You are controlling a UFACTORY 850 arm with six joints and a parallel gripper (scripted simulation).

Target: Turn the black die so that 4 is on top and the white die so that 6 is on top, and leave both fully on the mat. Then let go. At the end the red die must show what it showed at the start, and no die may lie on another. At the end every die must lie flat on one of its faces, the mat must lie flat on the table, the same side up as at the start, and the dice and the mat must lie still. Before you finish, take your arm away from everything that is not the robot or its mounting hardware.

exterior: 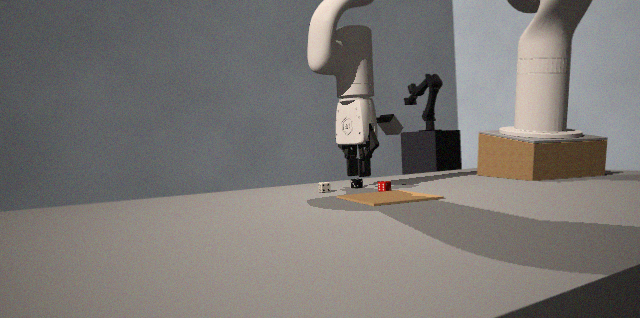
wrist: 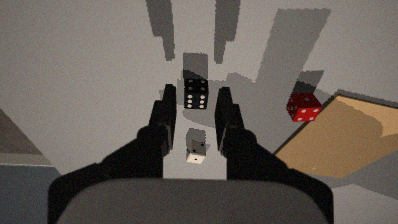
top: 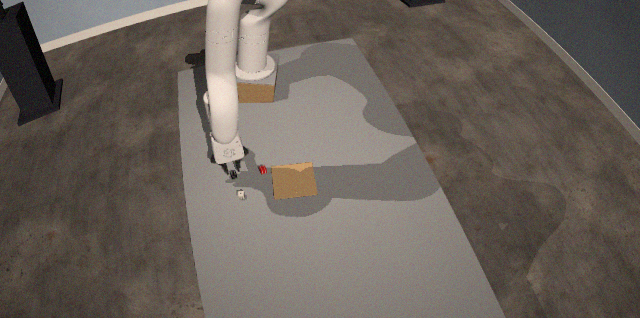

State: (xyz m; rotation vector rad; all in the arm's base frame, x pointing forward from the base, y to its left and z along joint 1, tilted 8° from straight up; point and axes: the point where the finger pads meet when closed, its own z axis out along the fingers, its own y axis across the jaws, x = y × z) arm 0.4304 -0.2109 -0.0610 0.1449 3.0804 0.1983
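My gripper is now 1 cm short of the black die and 4 cm above it. Also, from my hand: tan mat 10 cm ahead, 18 cm to the left, 4 cm below; then red die 3 cm ahead, 10 cm to the left, 4 cm below; then white die 10 cm ahead, 4 cm below.
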